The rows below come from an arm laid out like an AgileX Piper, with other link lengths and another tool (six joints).
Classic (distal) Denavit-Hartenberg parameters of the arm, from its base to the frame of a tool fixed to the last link. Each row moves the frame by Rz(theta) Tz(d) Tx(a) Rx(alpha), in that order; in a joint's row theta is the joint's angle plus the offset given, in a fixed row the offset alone. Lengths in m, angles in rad.
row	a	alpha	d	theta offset
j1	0	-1.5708	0.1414	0
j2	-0.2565	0	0	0.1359
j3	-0.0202	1.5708	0	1.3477
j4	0	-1.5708	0.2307	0
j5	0	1.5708	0	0
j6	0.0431	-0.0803	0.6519	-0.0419
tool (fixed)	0	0	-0.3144	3.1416
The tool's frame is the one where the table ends.
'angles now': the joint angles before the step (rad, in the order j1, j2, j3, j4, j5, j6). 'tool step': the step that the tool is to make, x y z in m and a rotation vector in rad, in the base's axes. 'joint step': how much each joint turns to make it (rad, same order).
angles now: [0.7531, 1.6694, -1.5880, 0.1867, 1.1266, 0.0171]
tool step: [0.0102, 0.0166, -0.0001, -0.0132, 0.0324, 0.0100]
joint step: [0.0001, 0.1275, -0.1816, 0.0098, 0.0869, 0.0078]
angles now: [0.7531, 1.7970, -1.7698, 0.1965, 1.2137, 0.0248]
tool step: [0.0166, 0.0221, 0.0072, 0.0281, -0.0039, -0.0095]
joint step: [-0.0001, 0.0942, -0.1548, 0.0104, 0.0356, 0.0196]
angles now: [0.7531, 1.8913, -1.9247, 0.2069, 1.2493, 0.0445]
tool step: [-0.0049, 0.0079, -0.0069, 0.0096, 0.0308, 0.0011]
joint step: [-0.0002, 0.0276, -0.0126, 0.0273, 0.0004, 0.0022]
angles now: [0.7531, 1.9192, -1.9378, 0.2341, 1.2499, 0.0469]
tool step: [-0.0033, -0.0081, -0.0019, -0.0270, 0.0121, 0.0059]
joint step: [-0.0015, 0.0073, -0.0169, -0.0106, 0.0379, 0.0000]
